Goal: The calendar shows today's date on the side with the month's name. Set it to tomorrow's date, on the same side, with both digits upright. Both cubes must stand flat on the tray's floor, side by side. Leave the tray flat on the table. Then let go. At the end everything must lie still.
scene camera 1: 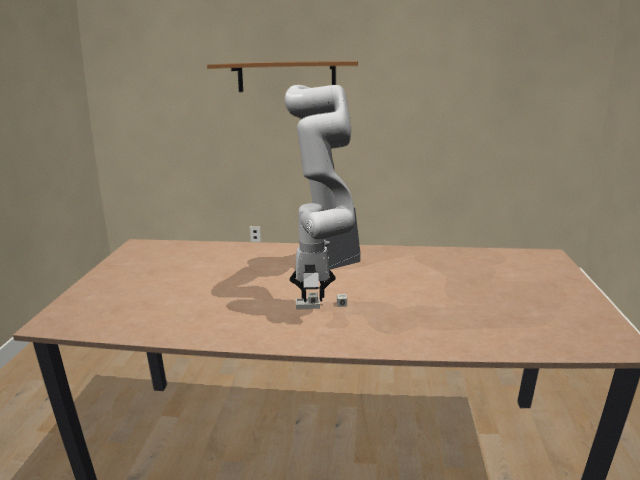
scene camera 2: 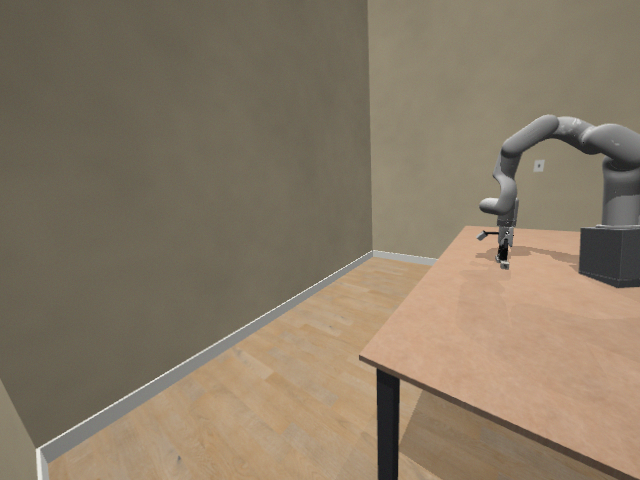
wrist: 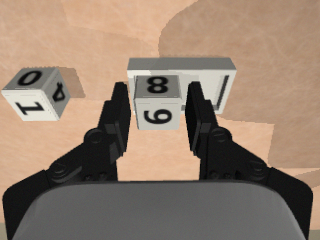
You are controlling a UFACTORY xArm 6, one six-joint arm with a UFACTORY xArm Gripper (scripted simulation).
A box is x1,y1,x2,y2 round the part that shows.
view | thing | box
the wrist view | gripper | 2,81,312,239
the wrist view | white calendar tray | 127,57,236,114
